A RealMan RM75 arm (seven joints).
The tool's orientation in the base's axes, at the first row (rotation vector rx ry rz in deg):
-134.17, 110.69, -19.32
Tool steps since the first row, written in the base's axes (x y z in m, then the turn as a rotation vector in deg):
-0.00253, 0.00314, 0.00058, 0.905, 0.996, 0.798
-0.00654, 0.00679, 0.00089, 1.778, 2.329, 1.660
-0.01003, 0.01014, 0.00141, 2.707, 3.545, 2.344
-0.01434, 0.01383, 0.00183, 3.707, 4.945, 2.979
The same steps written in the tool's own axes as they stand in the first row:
-0.00345, 0.00168, -0.00136, -0.723, -1.229, -0.645
-0.00769, 0.00474, -0.00282, -1.773, -2.506, -1.384
-0.01153, 0.00732, -0.00435, -2.719, -3.778, -1.929
-0.01585, 0.01063, -0.00600, -3.838, -5.144, -2.424

